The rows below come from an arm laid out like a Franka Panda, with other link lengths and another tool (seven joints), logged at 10 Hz.
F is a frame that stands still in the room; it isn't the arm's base.
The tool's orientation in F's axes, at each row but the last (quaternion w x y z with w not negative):
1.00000 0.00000 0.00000 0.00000
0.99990 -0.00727 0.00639 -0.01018
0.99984 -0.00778 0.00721 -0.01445
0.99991 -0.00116 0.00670 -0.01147
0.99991 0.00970 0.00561 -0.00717
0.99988 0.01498 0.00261 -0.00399
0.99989 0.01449 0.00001 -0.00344
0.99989 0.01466 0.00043 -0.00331
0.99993 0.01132 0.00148 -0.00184
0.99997 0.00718 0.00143 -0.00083
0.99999 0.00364 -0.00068 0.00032
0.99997 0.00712 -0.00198 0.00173
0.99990 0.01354 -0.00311 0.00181
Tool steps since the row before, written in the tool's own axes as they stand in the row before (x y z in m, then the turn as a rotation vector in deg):
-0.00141 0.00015 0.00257 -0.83 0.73 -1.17
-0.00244 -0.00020 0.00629 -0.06 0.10 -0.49
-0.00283 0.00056 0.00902 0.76 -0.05 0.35
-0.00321 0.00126 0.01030 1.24 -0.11 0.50
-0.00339 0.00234 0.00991 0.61 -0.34 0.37
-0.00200 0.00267 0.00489 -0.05 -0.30 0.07
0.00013 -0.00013 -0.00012 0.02 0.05 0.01
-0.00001 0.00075 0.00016 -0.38 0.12 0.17
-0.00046 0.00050 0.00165 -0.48 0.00 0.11
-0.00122 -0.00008 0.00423 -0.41 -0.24 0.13
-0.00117 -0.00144 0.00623 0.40 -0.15 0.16
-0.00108 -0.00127 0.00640 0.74 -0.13 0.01
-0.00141 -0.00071 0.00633 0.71 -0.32 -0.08
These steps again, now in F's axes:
-0.00141 0.00015 0.00257 -0.83 0.73 -1.17
-0.00236 -0.00006 0.00632 -0.06 0.09 -0.49
-0.00268 0.00078 0.00905 0.76 -0.07 0.34
-0.00304 0.00136 0.01034 1.24 -0.14 0.48
-0.00325 0.00219 0.00999 0.61 -0.36 0.36
-0.00195 0.00254 0.00498 -0.05 -0.30 0.06
0.00013 -0.00013 -0.00012 0.02 0.05 0.01
0.00000 0.00075 0.00018 -0.38 0.12 0.17
-0.00045 0.00046 0.00166 -0.48 0.00 0.11
-0.00121 -0.00014 0.00423 -0.41 -0.24 0.13
-0.00118 -0.00149 0.00622 0.40 -0.15 0.16
-0.00110 -0.00136 0.00638 0.74 -0.13 0.01
-0.00145 -0.00089 0.00630 0.71 -0.32 -0.08

